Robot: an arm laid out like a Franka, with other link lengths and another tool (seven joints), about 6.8 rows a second.
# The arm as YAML. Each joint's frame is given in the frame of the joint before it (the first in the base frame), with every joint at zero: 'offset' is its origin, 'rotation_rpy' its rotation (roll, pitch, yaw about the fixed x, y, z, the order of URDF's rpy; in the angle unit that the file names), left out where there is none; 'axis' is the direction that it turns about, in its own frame. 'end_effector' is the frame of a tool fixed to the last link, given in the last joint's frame.
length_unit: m
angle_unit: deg
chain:
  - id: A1
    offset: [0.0, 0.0, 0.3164]
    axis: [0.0, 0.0, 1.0]
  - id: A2
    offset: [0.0, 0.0, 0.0]
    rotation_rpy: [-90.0, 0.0, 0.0]
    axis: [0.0, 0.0, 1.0]
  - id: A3
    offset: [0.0, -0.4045, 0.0]
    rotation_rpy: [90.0, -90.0, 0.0]
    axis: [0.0, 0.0, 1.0]
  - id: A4
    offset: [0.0, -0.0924, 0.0]
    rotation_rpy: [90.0, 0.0, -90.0]
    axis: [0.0, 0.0, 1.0]
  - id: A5
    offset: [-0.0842, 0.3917, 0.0]
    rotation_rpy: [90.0, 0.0, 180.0]
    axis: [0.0, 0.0, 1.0]
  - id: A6
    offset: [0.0, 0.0, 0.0]
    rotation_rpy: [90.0, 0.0, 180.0]
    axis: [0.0, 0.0, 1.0]
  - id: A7
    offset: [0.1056, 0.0, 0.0]
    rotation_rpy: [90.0, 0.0, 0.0]
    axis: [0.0, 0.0, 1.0]
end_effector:
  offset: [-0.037, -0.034, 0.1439]
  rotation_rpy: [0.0, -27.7, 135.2]
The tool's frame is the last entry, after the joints.
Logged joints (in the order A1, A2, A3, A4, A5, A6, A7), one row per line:
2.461 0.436 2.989 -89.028 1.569 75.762 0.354
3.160 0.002 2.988 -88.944 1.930 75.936 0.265
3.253 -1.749 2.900 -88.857 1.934 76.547 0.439
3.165 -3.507 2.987 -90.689 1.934 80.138 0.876
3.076 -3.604 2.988 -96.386 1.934 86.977 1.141
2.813 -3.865 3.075 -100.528 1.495 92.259 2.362
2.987 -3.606 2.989 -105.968 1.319 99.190 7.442
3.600 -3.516 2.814 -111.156 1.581 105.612 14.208
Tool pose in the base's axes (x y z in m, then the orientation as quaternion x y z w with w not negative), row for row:
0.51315 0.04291 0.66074 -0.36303 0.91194 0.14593 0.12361
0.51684 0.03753 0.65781 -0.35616 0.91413 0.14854 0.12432
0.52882 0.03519 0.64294 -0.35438 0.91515 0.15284 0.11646
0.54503 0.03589 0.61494 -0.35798 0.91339 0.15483 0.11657
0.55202 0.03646 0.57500 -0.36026 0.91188 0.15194 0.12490
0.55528 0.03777 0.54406 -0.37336 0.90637 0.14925 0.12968
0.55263 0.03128 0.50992 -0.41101 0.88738 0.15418 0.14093
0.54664 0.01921 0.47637 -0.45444 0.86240 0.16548 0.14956
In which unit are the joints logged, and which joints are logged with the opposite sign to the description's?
The joints are logged in degrees. Opposite sign: A1, A2, A7.
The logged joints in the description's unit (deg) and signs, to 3 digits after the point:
-2.461 -0.436 2.989 -89.028 1.569 75.762 -0.354
-3.160 -0.002 2.988 -88.944 1.930 75.936 -0.265
-3.253 1.749 2.900 -88.857 1.934 76.547 -0.439
-3.165 3.507 2.987 -90.689 1.934 80.138 -0.876
-3.076 3.604 2.988 -96.386 1.934 86.977 -1.141
-2.813 3.865 3.075 -100.528 1.495 92.259 -2.362
-2.987 3.606 2.989 -105.968 1.319 99.190 -7.442
-3.600 3.516 2.814 -111.156 1.581 105.612 -14.208

